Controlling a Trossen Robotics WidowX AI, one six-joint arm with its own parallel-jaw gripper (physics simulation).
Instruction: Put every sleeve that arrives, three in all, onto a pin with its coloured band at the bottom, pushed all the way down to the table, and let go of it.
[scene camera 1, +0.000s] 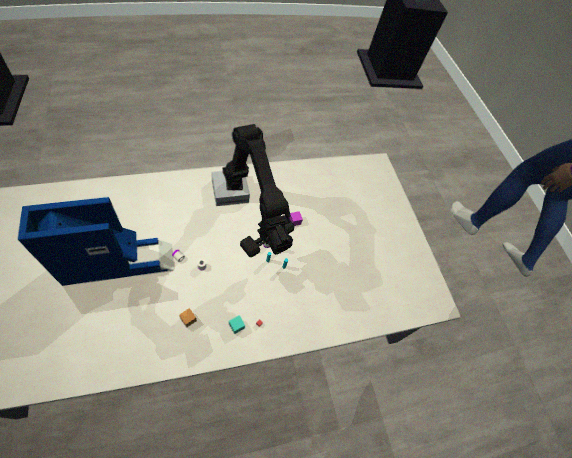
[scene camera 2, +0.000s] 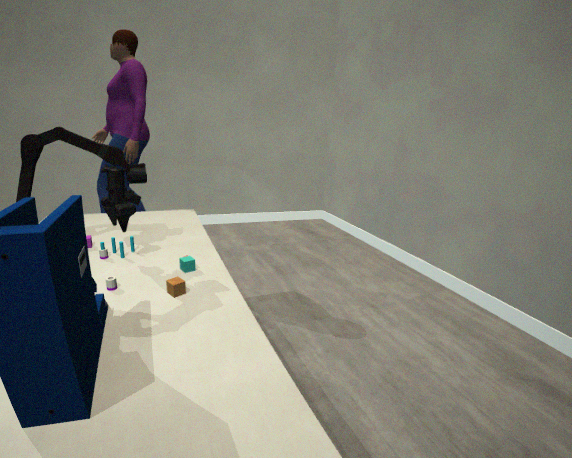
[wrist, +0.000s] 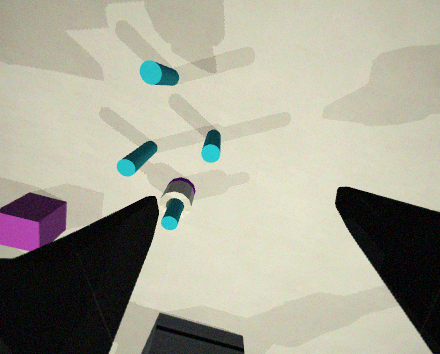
The gripper is open, holding nothing. Also in view: a magenta cube.
